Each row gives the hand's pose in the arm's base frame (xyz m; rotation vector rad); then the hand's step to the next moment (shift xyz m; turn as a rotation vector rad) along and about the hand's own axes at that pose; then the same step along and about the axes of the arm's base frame.
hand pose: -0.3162 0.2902 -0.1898 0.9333 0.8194 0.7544
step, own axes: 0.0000 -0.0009 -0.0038 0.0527 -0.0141 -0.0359
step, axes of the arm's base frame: -0.0031 0.0011 -0.0022 -0.0025 0.0520 -0.0394
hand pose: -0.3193 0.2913 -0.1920 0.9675 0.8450 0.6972
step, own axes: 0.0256 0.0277 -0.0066 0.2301 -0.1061 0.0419
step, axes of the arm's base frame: 0.0034 0.0349 0.0155 0.1649 0.1271 -0.1503
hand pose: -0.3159 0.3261 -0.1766 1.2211 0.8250 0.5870
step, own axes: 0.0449 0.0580 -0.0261 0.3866 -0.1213 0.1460
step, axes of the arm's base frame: 0.0073 0.0649 0.0424 0.3404 0.1849 -0.1882
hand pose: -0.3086 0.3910 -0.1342 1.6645 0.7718 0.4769
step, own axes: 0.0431 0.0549 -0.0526 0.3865 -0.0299 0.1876
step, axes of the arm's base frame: 0.0073 0.0617 0.0614 0.3898 0.1467 -0.1096
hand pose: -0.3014 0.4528 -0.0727 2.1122 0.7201 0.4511
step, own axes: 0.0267 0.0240 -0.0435 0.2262 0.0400 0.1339
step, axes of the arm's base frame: 0.0049 0.0315 0.0465 0.2604 0.0435 -0.0317
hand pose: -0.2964 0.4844 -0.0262 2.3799 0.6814 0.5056
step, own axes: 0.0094 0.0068 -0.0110 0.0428 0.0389 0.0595
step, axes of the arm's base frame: 0.0043 0.0057 0.0143 0.0771 -0.0284 -0.0113
